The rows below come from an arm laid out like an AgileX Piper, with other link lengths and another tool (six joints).
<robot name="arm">
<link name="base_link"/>
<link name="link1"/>
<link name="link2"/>
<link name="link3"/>
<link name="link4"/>
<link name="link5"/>
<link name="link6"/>
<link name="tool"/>
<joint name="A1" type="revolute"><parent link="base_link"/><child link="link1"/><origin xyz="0 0 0.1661" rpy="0 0 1.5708"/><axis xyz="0 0 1"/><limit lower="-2.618" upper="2.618"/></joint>
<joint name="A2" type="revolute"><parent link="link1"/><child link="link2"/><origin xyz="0 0 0" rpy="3.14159 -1.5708 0"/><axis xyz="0 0 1"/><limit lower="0" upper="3.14"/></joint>
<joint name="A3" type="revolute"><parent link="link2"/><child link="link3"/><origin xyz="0.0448 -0.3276 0" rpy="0 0 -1.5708"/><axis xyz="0 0 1"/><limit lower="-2.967" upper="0"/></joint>
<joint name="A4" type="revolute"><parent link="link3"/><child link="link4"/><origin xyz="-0.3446 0.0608 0" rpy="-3.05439 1.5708 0"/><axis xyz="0 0 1"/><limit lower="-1.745" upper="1.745"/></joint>
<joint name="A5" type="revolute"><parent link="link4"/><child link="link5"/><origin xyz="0 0 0" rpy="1.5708 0 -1.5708"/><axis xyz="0 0 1"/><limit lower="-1.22" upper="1.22"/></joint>
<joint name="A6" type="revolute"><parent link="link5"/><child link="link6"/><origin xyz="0 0.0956 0" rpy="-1.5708 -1.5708 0"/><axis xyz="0 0 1"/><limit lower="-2.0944" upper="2.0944"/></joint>
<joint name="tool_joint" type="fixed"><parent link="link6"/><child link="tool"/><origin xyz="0.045 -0.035 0.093" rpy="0 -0.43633 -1.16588"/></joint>
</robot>
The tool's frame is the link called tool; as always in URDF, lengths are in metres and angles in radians.
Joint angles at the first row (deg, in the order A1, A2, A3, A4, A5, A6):
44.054 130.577 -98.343 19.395 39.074 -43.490
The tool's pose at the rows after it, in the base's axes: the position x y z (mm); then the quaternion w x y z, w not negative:
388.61 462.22 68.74 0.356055 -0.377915 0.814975 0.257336
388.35 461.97 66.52 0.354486 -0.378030 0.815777 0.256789
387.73 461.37 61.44 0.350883 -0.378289 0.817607 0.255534
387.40 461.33 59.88 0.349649 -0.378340 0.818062 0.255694
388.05 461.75 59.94 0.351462 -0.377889 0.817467 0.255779
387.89 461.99 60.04 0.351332 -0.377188 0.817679 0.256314
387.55 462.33 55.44 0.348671 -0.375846 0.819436 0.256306
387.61 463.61 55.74 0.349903 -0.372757 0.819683 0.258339
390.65 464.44 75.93 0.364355 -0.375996 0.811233 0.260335
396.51 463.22 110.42 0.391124 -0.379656 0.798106 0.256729
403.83 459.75 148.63 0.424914 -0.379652 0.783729 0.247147
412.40 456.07 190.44 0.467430 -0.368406 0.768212 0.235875
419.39 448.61 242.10 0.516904 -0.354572 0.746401 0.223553
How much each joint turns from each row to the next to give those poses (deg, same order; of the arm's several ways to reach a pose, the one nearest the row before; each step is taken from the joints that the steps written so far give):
-0.001 0.000 0.001 0.000 -0.001 -0.113
0.001 0.213 -0.001 0.000 0.001 0.000
0.000 0.486 -0.001 -0.001 0.001 0.001
0.000 0.154 0.002 0.107 -0.001 -0.088
-0.001 0.001 0.000 0.000 -0.225 0.000
0.001 0.000 0.000 0.104 0.000 0.001
0.000 0.520 -0.103 0.207 -0.086 0.000
0.000 0.013 0.002 0.394 -0.226 0.000
-0.001 -1.981 0.000 -0.609 0.118 -0.001
0.001 -3.436 0.001 -2.315 0.093 1.203
-0.001 -3.793 -0.002 -3.596 -0.307 2.399
0.001 -3.989 0.000 -4.362 -1.195 3.906
-0.001 -4.842 0.002 -5.221 -1.179 4.393

